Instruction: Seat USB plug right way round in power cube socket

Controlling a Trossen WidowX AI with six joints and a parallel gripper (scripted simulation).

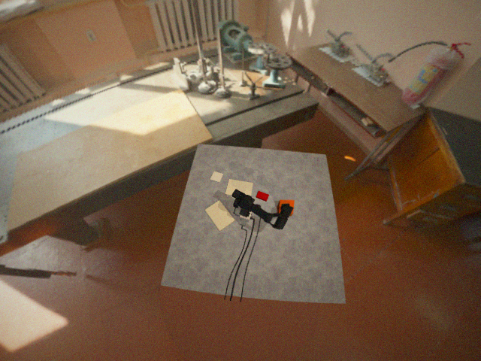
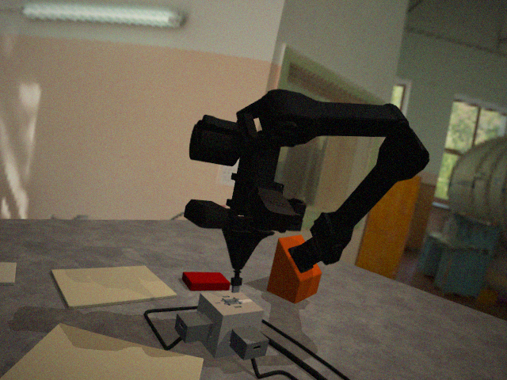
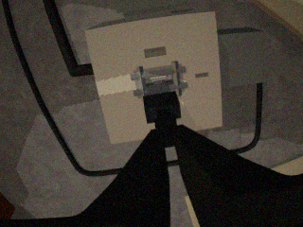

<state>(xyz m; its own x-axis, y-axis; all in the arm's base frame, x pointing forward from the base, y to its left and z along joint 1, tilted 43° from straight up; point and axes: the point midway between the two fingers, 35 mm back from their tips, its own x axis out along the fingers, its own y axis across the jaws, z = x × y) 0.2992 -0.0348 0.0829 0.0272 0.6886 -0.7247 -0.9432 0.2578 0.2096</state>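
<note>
My gripper tip is now 20 mm above the black USB plug. The rest, counted from my gripper tip: flat red block 140 mm behind, 170 mm to the right, 120 mm below.
</note>
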